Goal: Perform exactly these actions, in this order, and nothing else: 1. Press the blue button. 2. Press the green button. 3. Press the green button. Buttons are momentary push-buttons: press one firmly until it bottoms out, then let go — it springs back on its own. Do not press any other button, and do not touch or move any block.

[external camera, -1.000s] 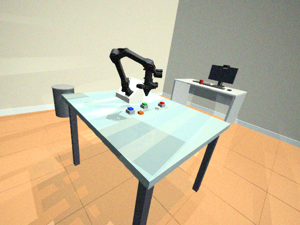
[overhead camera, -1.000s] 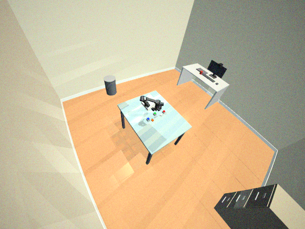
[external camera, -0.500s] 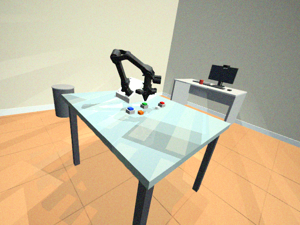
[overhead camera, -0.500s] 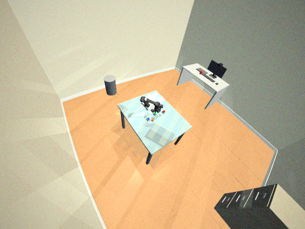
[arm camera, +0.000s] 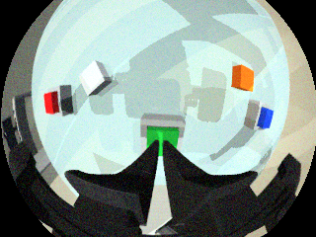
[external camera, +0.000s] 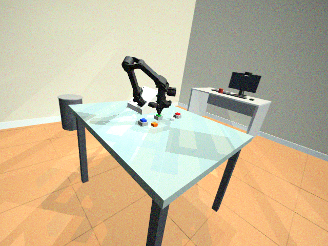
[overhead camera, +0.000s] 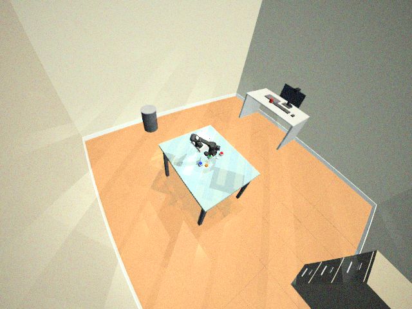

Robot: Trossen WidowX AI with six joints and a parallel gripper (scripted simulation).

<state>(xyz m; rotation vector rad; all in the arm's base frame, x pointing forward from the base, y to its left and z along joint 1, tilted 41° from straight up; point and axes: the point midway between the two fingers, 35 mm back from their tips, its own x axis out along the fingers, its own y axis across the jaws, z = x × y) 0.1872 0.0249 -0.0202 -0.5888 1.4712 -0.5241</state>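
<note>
Right now my gripper tip is 10 mm above the green button. Also, from my gripper tip: white block (90 mm to the left, 60 mm ahead, 20 mm below); orange block (110 mm to the right, 90 mm ahead, 20 mm below); red button (170 mm to the left, 40 mm ahead).
</note>
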